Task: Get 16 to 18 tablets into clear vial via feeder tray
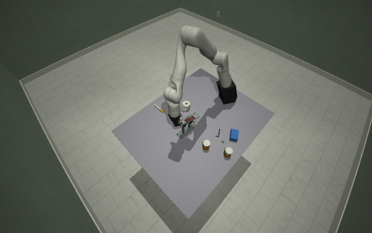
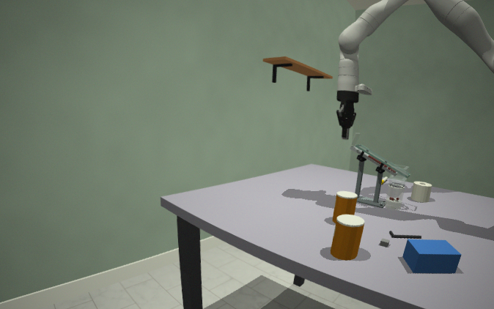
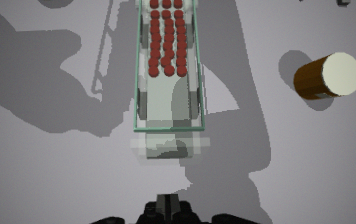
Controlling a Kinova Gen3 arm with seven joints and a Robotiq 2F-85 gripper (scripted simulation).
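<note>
Now: the feeder tray 100 mm behind my hand, 60 mm below it and 10 mm to the left of it. Also, from my hand: clear vial 200 mm behind, 170 mm below, 10 mm to the left; yellow pen 320 mm to the right, 200 mm below, 100 mm behind; white roll 280 mm behind, 180 mm below, 160 mm to the right.
</note>
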